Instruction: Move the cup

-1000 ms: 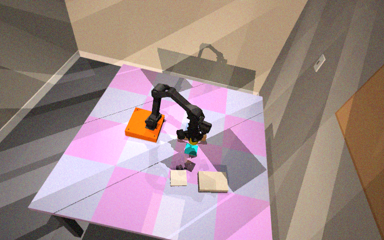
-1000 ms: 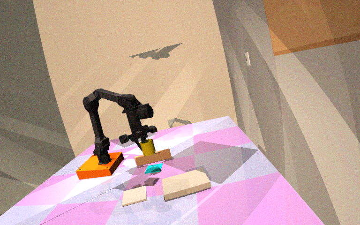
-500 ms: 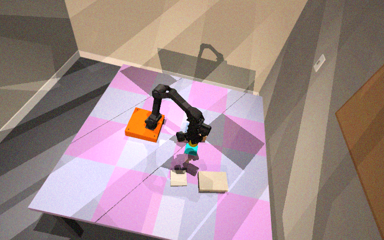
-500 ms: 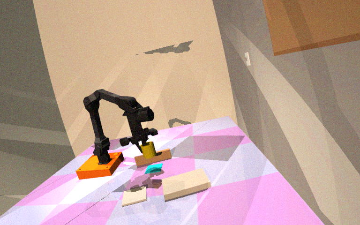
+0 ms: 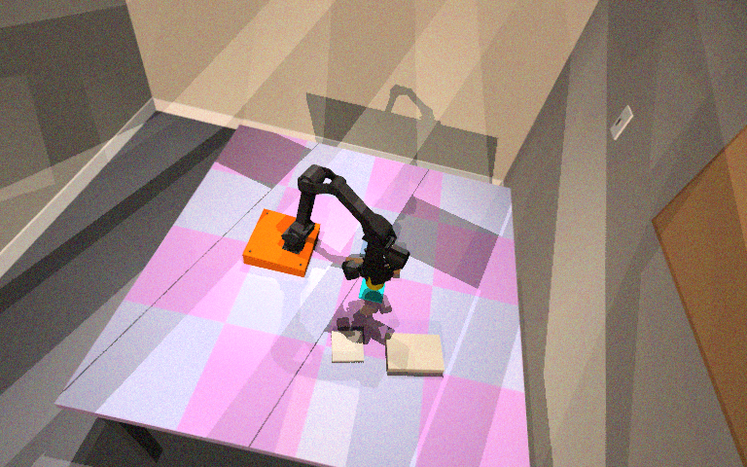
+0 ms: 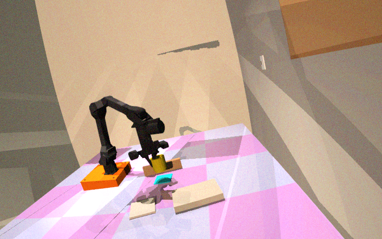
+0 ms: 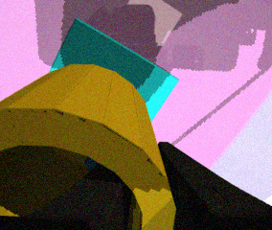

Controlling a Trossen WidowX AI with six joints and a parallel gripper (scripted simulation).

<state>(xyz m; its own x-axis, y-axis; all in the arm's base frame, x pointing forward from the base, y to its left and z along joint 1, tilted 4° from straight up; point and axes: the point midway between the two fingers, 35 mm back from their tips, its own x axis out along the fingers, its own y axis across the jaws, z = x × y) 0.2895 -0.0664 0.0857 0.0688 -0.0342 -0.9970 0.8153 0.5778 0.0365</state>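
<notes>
Right now my gripper tip is 90 mm above the teal pad, 20 mm to the right of it and 20 mm short of it. The rest, counted from my gripper tip: yellow cup (20 mm to the left, 20 mm ahead); then wooden bar (100 mm to the left, 60 mm below); then pale blue pad (190 mm to the left, 90 mm below, 30 mm behind).
</notes>
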